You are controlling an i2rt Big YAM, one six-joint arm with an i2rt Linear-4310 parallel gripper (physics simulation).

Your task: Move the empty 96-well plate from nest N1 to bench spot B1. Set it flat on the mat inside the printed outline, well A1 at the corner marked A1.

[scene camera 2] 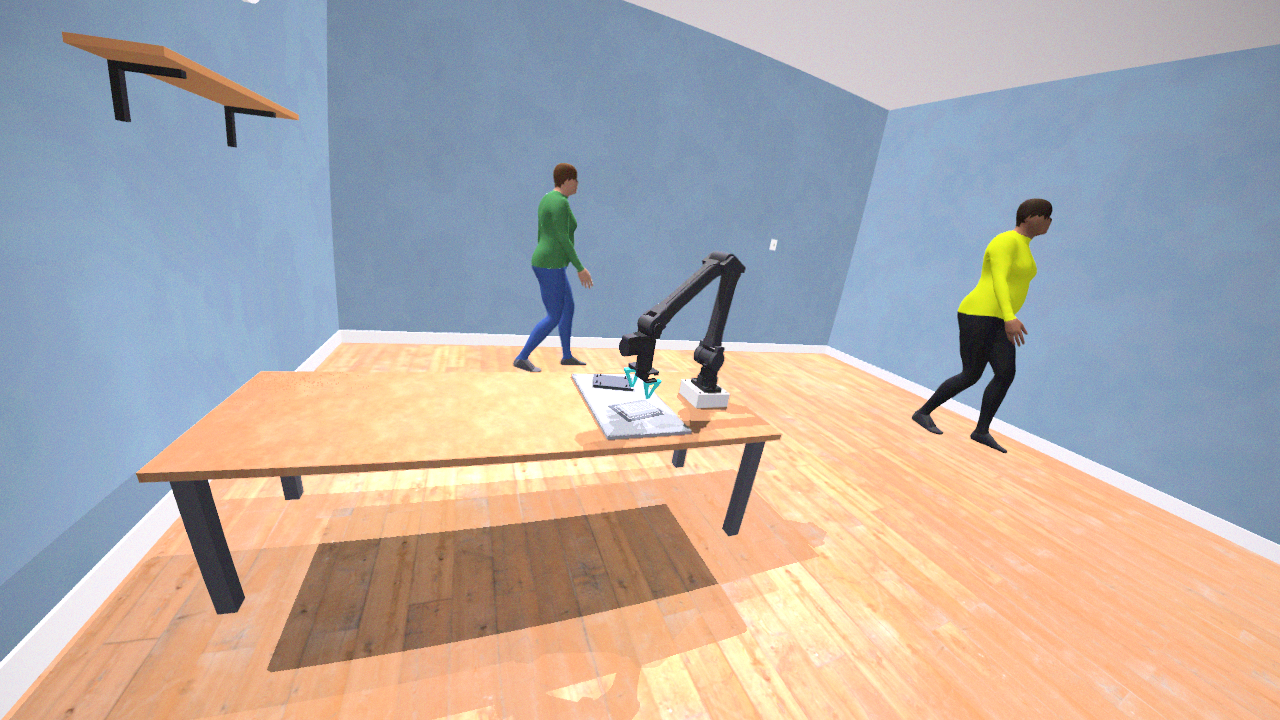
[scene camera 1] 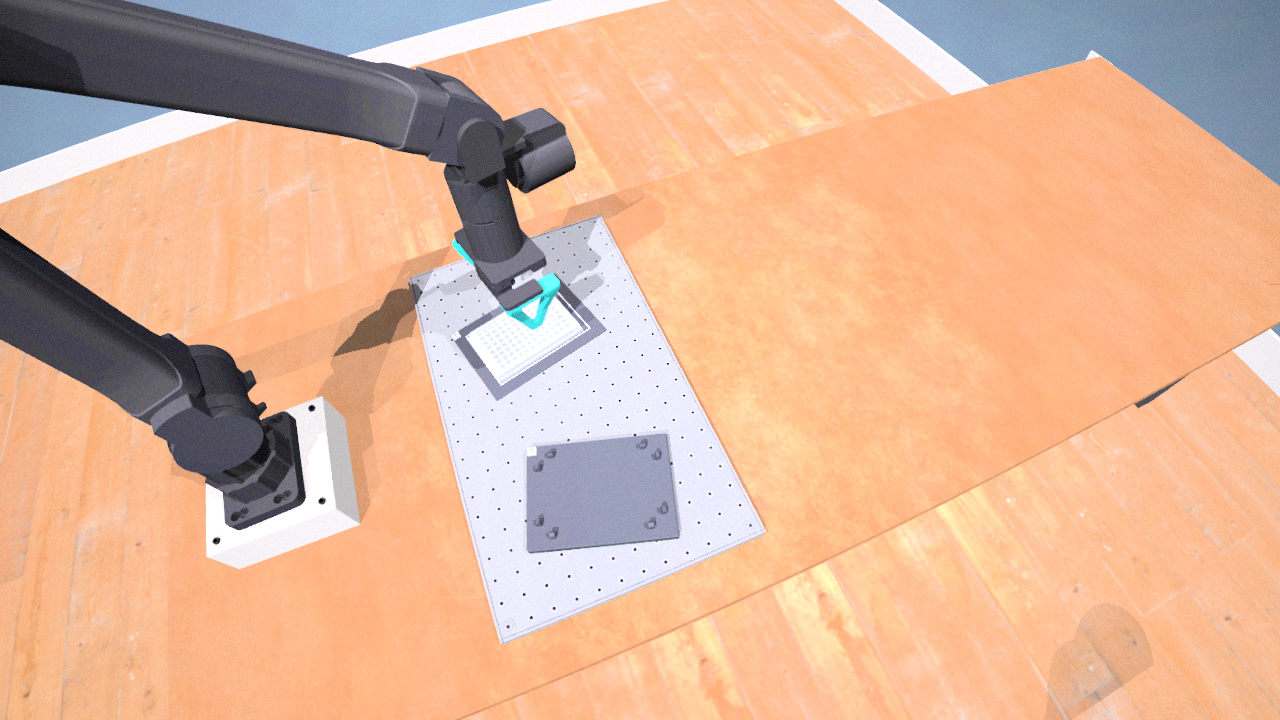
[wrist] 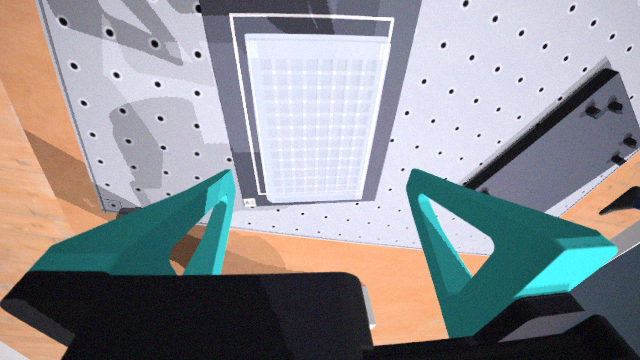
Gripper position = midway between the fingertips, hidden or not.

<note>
My gripper (scene camera 1: 517, 302) is open and holds nothing. Also in view: a white well plate (scene camera 1: 507, 346). Also in view: a dark pad with printed outline (scene camera 1: 592, 328).
The white well plate also shows in the wrist view (wrist: 316, 97). My gripper is seen too in scene camera 2 (scene camera 2: 639, 392) and in the wrist view (wrist: 323, 178). The dark pad with printed outline is seen too in the wrist view (wrist: 225, 34).
</note>
